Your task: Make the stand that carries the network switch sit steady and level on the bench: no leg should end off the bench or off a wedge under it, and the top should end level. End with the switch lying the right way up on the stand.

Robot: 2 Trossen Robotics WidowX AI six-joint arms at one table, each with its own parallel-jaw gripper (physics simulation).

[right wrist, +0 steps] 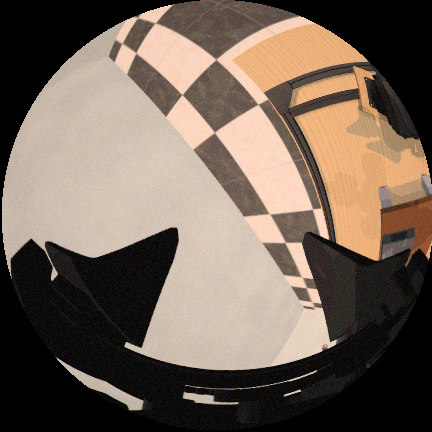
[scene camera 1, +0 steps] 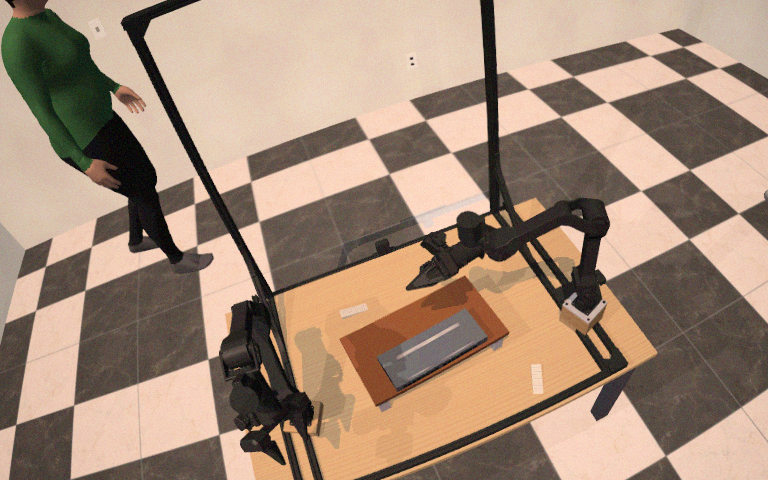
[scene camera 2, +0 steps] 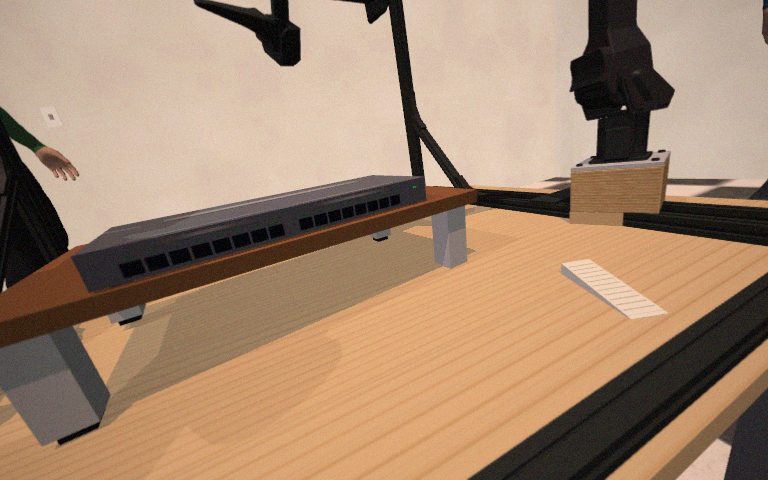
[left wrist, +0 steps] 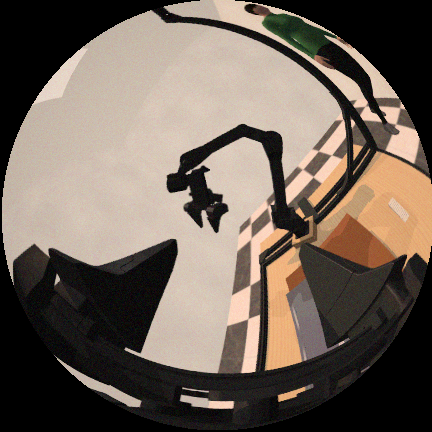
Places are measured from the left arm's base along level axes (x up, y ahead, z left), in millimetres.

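Pixels of known places: left gripper, fingertip midpoint: (scene camera 1: 409,287) (left wrist: 241,248); right gripper, fingertip midpoint: (right wrist: 244,237) (scene camera 1: 295,452) (left wrist: 208,229); left arm's base, origin of the base link: (scene camera 1: 585,303) (scene camera 2: 620,159); right arm's base, origin of the base link: (left wrist: 302,229).
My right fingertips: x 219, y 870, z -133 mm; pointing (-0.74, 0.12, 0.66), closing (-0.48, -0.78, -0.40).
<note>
Ahead of a thing's pixels: the offset from my right fingertips to its middle.
The brown stand (scene camera 1: 362,345) (scene camera 2: 45,283) (left wrist: 350,240) (right wrist: 405,220) is on the bench on grey legs. In scene camera 2, dark strips show under its near left leg @[dz -85, dx -258, dy -257 mm] (scene camera 2: 56,390) and the two far legs; I cannot tell which legs touch the bench. The grey switch @[dz -77, dx -191, dy -446 mm] (scene camera 1: 436,350) (scene camera 2: 254,215) (left wrist: 307,320) (right wrist: 397,245) lies on the stand, ports toward the front. One white wedge @[dz -415, dx -302, dy -398 mm] (scene camera 1: 353,310) (left wrist: 398,209) lies behind the stand, another wedge @[dz +164, dx -302, dy -620 mm] (scene camera 1: 536,378) (scene camera 2: 614,288) to its right. My left gripper (scene camera 1: 421,277) (left wrist: 241,248) is open above the stand's back edge. My right gripper (scene camera 1: 269,450) (left wrist: 208,229) (right wrist: 244,237) is open at the far left.
Black rails run along the bench (scene camera 1: 608,345) edges, and black frame posts (scene camera 1: 491,113) rise behind. The left arm's base (scene camera 1: 583,311) (scene camera 2: 617,189) stands at the right. A person in green (scene camera 1: 62,84) (left wrist: 295,35) stands beyond the bench at the left.
</note>
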